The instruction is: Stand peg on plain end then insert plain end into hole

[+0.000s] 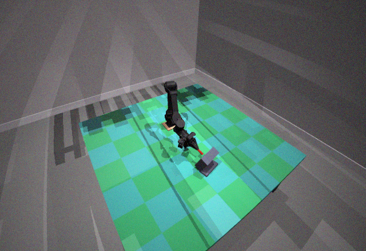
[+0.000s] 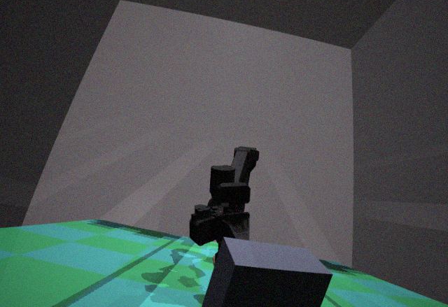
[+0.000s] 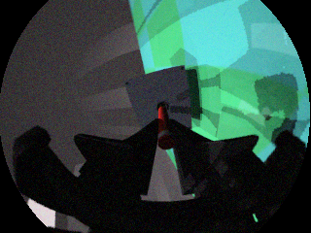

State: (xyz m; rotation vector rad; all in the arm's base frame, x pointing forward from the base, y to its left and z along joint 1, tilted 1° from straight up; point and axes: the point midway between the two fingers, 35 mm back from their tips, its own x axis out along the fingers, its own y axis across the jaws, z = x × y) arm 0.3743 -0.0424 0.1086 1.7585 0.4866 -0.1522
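My gripper tip is now 70 mm short of the sloped panel, 30 mm above it and 20 mm to the right of it. The rest, counted from my gripper tip: red peg: 10 mm behind, 10 mm above.
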